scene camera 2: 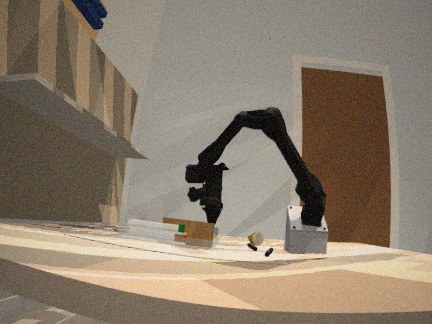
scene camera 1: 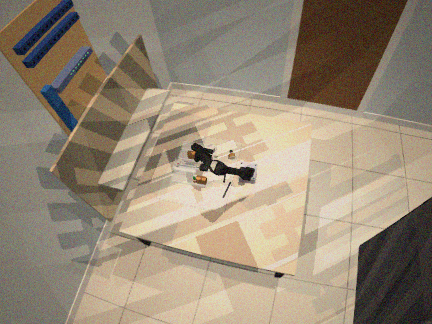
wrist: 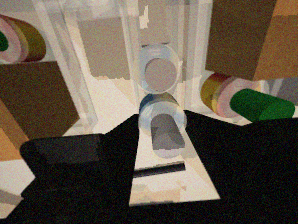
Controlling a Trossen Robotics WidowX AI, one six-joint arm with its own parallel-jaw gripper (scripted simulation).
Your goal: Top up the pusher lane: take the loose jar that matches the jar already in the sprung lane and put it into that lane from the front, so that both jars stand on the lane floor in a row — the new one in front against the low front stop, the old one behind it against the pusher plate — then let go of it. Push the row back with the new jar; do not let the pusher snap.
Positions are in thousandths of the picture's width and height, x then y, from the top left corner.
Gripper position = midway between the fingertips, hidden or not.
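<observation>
My gripper (scene camera 2: 487, 708) is visible to me; the wrist view likewise shows the gripper (wrist: 539, 520).
</observation>
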